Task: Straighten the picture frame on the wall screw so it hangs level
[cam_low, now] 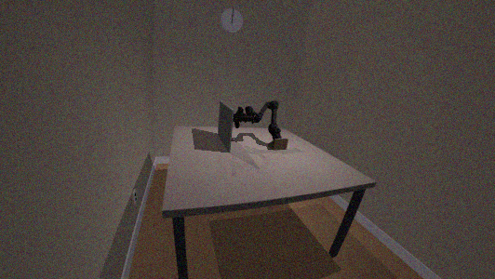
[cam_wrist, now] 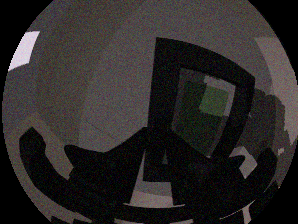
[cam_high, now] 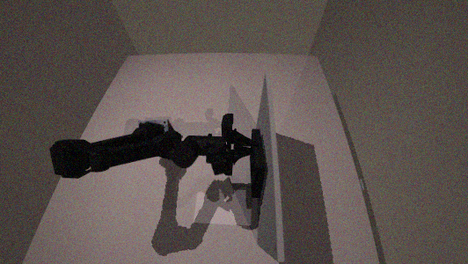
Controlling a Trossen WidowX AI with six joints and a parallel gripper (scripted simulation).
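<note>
My gripper tip is 50 mm above the picture frame, 20 mm to the left of it and 10 mm short of it. From my gripper tip the other things lie so: wall panel 60 mm below, 30 mm to the right, 20 mm ahead.
</note>
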